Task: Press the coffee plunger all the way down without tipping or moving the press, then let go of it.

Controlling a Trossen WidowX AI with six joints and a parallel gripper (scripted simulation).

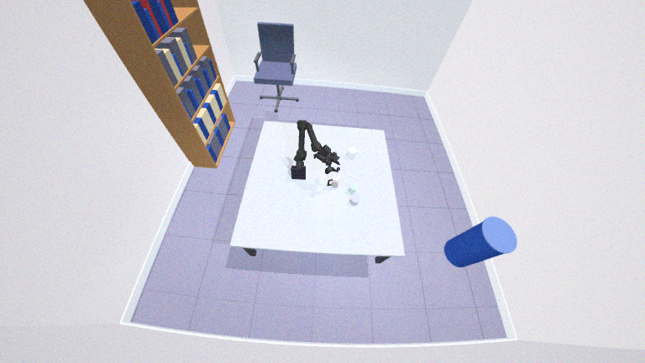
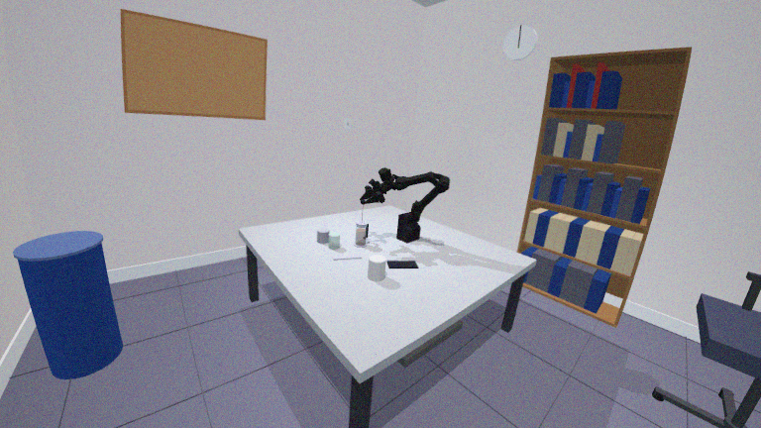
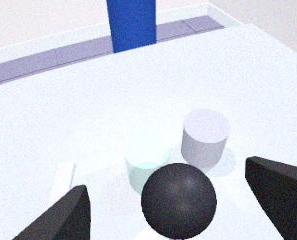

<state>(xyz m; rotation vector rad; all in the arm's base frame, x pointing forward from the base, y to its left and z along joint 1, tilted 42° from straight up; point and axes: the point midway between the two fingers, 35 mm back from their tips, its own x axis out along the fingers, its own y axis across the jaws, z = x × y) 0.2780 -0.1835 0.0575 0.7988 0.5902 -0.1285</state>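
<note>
Right now my gripper tip is 140 mm above the coffee press and 20 mm past it. The rest, counted from my gripper tip: white cup (320 mm to the left, 220 mm below, 180 mm ahead).
</note>
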